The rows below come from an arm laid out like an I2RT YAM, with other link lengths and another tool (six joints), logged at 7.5 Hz.
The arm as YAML. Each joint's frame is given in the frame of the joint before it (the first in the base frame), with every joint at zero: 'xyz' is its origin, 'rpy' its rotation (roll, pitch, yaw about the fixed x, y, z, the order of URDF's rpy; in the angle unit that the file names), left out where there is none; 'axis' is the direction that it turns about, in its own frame. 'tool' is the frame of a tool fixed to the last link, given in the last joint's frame.
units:
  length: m
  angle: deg
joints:
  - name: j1
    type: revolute
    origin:
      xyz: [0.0, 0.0, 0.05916]
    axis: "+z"
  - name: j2
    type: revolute
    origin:
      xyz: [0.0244, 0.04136, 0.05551]
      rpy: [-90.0, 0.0, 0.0]
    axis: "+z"
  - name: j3
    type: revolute
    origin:
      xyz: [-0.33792, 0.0, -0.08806]
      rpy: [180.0, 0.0, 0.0]
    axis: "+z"
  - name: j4
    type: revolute
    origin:
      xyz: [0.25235, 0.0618, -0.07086]
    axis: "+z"
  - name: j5
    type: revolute
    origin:
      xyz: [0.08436, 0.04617, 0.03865]
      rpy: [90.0, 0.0, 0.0]
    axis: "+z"
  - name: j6
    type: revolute
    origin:
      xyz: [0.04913, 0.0, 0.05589]
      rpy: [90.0, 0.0, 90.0]
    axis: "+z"
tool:
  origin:
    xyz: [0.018, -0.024, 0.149]
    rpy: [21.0, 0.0, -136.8]
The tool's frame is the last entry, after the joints.
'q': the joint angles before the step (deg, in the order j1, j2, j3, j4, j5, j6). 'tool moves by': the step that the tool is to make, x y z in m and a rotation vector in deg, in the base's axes. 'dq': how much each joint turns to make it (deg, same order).
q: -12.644 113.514 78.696 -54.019 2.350 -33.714
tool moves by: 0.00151 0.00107 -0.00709 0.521 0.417 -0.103
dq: 0.000 1.028 0.001 0.502 -0.415 0.109
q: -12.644 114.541 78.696 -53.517 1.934 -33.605
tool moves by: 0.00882 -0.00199 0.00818 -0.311 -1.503 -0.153
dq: -0.001 -0.218 1.421 -0.109 -0.022 0.153
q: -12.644 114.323 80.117 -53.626 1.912 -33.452
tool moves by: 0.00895 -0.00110 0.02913 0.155 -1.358 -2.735
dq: 0.174 -0.941 5.114 -4.852 -0.306 2.928
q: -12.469 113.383 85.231 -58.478 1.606 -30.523
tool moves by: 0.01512 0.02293 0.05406 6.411 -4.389 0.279
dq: 0.131 -2.186 8.219 -7.476 -7.190 0.459
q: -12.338 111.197 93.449 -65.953 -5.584 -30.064
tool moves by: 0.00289 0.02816 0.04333 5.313 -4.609 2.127
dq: 0.809 -3.387 3.300 -3.343 -6.274 -0.459
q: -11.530 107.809 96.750 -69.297 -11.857 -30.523
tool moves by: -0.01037 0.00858 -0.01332 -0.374 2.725 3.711
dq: 0.831 0.613 -1.353 -1.248 0.481 -3.038
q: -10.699 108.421 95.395 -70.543 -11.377 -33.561
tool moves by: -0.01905 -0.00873 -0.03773 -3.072 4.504 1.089
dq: 0.000 0.721 -6.231 2.864 3.760 -1.400
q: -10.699 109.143 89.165 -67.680 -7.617 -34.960
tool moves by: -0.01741 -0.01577 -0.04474 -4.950 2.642 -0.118
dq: -0.044 0.372 -9.005 7.695 5.355 -0.066
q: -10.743 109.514 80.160 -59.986 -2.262 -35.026
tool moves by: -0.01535 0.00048 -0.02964 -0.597 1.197 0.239
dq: 0.044 0.022 -6.776 5.727 0.809 -0.197
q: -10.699 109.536 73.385 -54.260 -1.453 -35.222
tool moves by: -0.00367 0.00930 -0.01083 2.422 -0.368 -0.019
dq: 0.000 0.001 -2.688 2.600 -2.448 -0.001
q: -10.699 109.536 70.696 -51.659 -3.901 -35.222
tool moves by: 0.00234 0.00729 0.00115 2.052 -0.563 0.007
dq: 0.044 -0.022 0.087 0.066 -2.121 0.022
